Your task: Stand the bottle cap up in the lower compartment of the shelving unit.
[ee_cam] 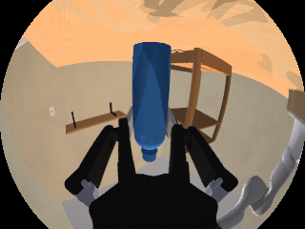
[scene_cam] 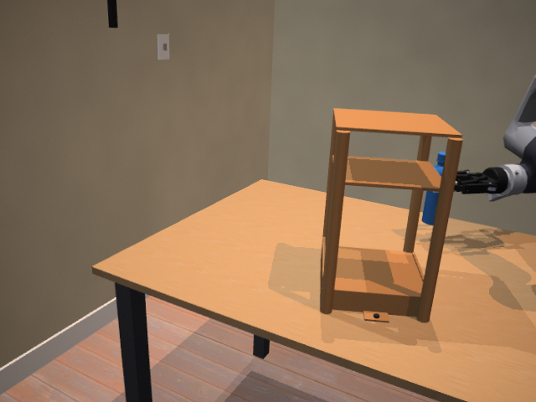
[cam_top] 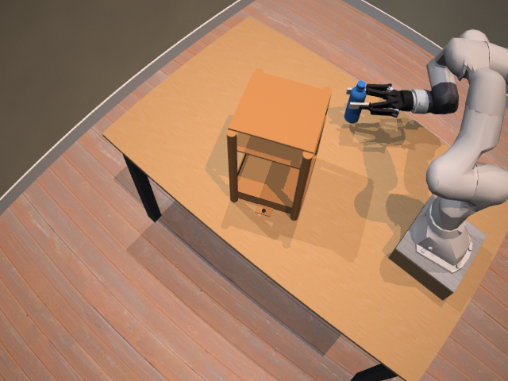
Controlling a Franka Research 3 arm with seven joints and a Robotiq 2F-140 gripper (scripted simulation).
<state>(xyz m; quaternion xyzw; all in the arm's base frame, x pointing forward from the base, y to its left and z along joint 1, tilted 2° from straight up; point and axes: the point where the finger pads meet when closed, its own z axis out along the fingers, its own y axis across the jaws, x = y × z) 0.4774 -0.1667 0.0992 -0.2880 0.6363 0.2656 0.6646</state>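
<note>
My gripper is now 35 cm to the right of the shelving unit, 4 cm short of it and 2 cm below it.
</note>
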